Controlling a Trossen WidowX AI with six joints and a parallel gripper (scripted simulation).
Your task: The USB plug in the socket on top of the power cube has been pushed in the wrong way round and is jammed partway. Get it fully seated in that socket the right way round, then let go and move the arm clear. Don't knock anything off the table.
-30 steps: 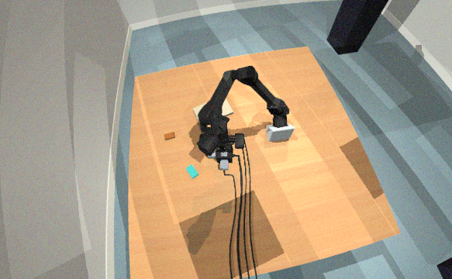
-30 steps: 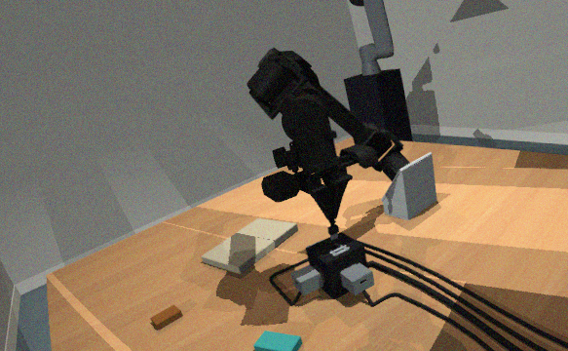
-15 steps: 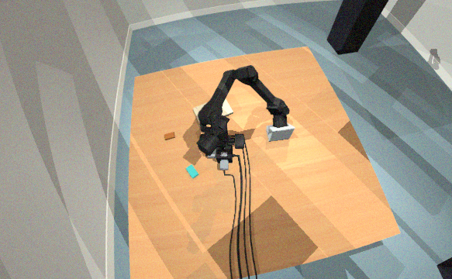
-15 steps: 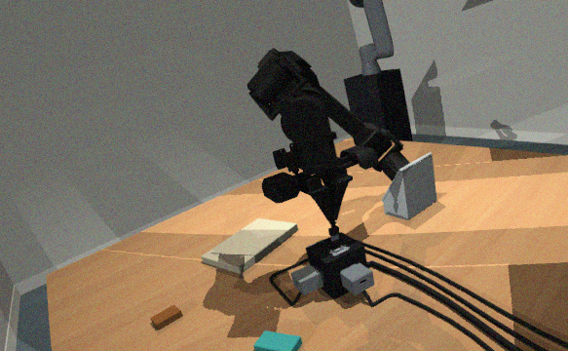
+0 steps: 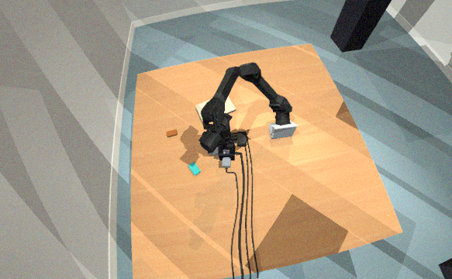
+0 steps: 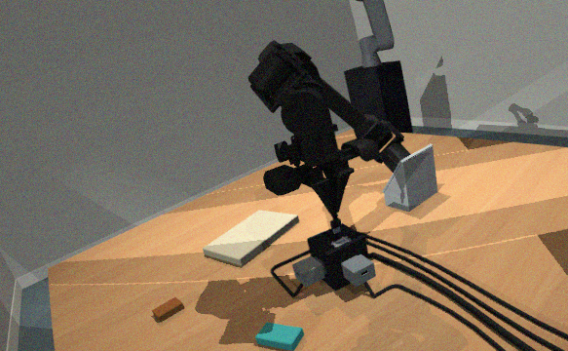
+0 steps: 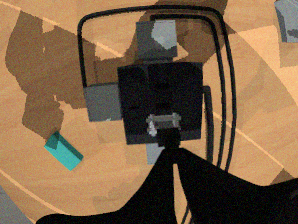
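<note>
Right now my gripper tip is 6 cm above the USB socket. Also, from my gripper tip: cream slab 31 cm to the right, 12 cm below; then brown block 28 cm ahead, 21 cm to the right, 12 cm below; then teal block 18 cm ahead, 3 cm to the left, 12 cm below.
</note>
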